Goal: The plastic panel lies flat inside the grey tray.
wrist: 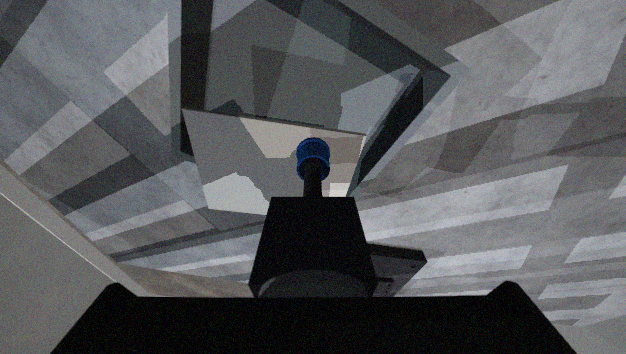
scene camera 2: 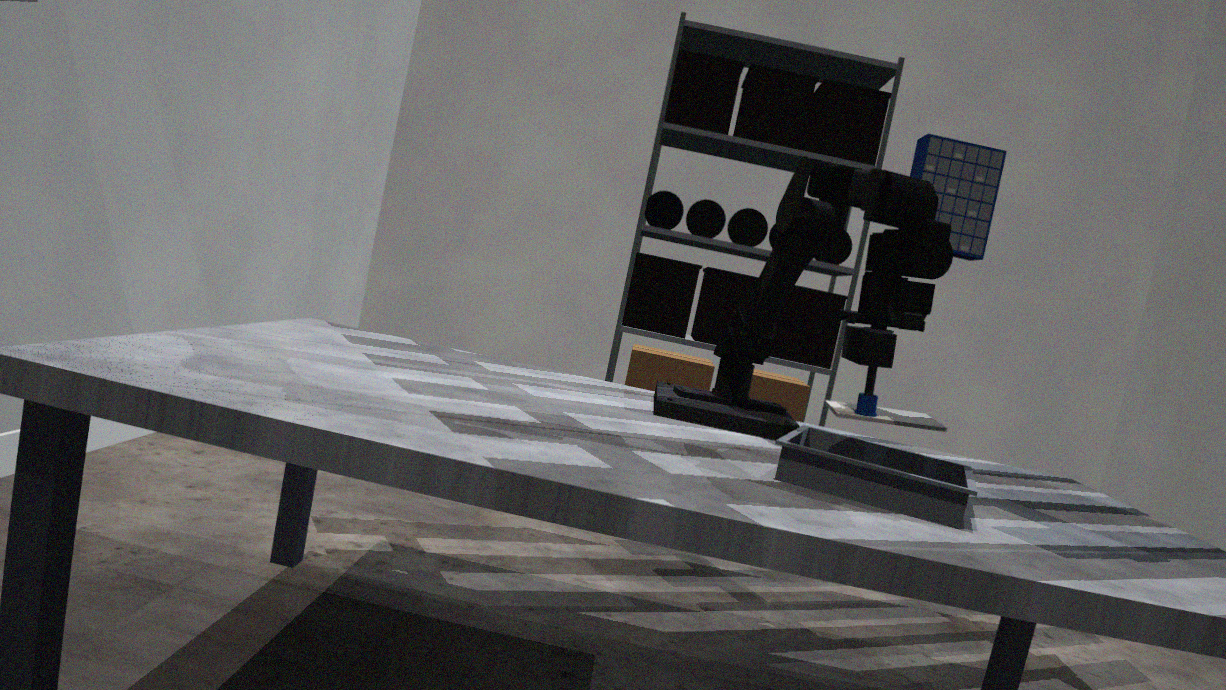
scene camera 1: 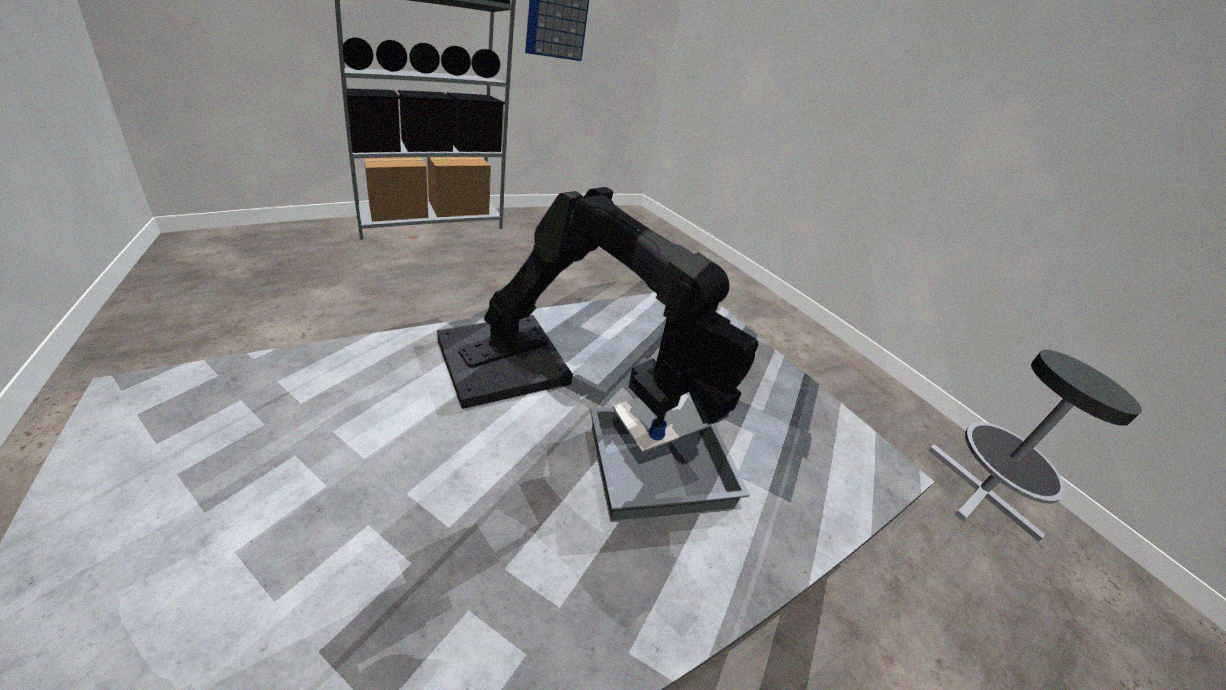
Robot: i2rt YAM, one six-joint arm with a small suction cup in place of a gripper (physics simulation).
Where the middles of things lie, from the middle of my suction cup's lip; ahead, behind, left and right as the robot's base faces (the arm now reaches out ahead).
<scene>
My suction cup is now 1 cm short of the grey tray (scene camera 1: pixel 696 473), 3 cm to the right of it and 8 cm above it. The rest, counted from my suction cup: plastic panel (scene camera 1: pixel 683 420) 3 cm behind, 4 cm to the left, 1 cm below.
</scene>
